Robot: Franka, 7 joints.
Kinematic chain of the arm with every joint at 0, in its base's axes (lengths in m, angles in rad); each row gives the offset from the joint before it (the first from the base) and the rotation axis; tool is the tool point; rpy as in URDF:
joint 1: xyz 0 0 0.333 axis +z
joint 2: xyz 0 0 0 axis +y
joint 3: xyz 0 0 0.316 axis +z
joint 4: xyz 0.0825 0 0 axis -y
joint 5: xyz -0.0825 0 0.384 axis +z
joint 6: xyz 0 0 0 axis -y
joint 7: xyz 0.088 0 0 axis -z
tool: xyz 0 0 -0.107 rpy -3.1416 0 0
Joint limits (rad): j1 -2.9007..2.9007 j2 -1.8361..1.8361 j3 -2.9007..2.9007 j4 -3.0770..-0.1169 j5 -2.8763..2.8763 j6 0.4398..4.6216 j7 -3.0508..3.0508
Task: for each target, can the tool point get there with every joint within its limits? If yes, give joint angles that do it. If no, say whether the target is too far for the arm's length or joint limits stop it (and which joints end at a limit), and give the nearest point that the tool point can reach.
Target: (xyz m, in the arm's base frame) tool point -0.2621 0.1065 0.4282
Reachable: yes | joints 1.2553 -1.2516 1.4048 -2.4098 -0.3612 0.7702 -1.5908
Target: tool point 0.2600 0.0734 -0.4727
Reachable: no: joint limits stop it (at a limit: joint 2) | nearest point 0.2622 0.0740 -0.3607 | short by 0.112 m
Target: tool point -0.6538 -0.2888 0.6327
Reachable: yes | joints 0.6289 -0.7256 2.3950 -0.6723 -2.0201 3.5160 -1.6762
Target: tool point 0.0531 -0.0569 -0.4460
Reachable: no: joint limits stop it (at a limit: joint 2) | nearest point 0.0787 -0.0843 -0.3335 | short by 0.119 m
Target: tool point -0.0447 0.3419 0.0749
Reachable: yes | joints 1.2711 0.7392 0.0784 -2.6597 -0.9744 3.7889 0.3555
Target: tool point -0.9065 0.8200 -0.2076
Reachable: no: too far | nearest point -0.5819 0.5263 -0.0140 | short by 0.479 m
